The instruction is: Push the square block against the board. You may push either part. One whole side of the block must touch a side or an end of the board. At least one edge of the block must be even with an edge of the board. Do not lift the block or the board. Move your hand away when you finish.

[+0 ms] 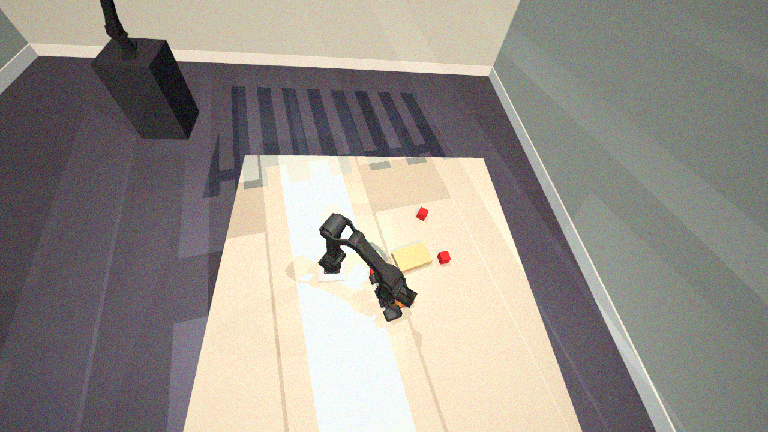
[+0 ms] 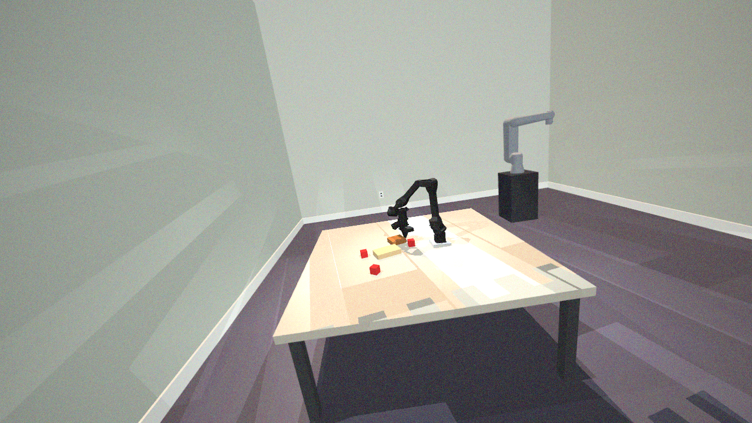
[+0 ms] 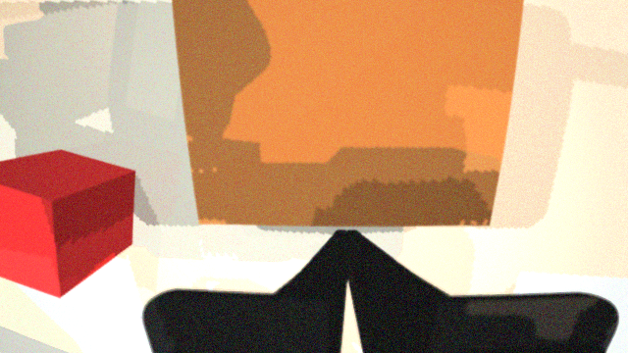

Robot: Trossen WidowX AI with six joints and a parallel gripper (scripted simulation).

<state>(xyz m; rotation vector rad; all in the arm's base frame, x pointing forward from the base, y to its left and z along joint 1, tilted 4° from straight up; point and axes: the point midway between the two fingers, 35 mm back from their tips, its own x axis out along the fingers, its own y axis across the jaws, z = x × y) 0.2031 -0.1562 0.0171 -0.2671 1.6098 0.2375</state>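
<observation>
Right now the square block is 6 cm ahead of my gripper tip, 2 cm to the left of it and 1 cm above it. From my gripper tip the other things lie so: tan board (14 cm ahead, 19 cm to the left, 1 cm above).
</observation>
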